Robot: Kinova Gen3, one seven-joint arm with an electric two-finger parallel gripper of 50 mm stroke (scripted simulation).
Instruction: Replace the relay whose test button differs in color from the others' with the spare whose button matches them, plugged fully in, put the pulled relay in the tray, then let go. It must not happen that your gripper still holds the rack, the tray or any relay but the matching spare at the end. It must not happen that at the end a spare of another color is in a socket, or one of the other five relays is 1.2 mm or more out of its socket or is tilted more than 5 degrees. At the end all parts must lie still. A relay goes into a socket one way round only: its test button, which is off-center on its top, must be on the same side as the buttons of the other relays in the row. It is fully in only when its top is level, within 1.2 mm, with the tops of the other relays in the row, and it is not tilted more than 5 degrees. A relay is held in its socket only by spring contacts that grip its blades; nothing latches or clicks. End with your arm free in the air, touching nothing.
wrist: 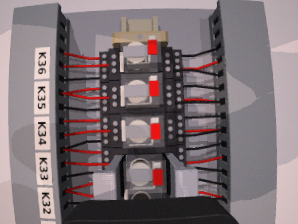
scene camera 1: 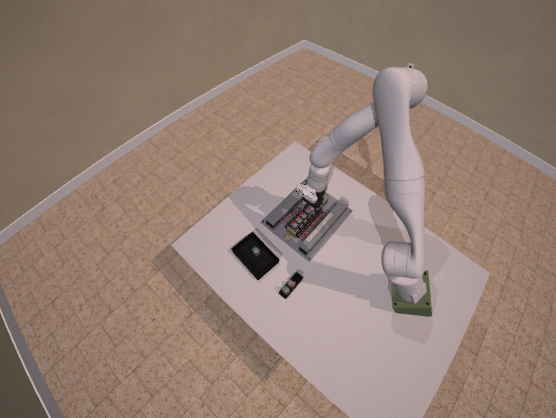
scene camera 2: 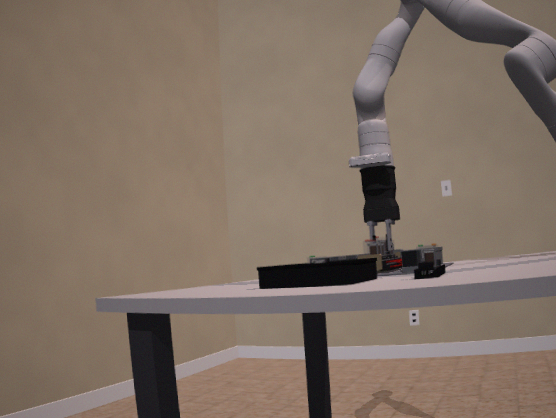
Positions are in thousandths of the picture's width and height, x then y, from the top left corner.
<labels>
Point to a relay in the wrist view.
482,775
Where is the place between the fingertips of my gripper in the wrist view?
485,752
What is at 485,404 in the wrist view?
A relay.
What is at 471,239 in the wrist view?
A relay.
</labels>
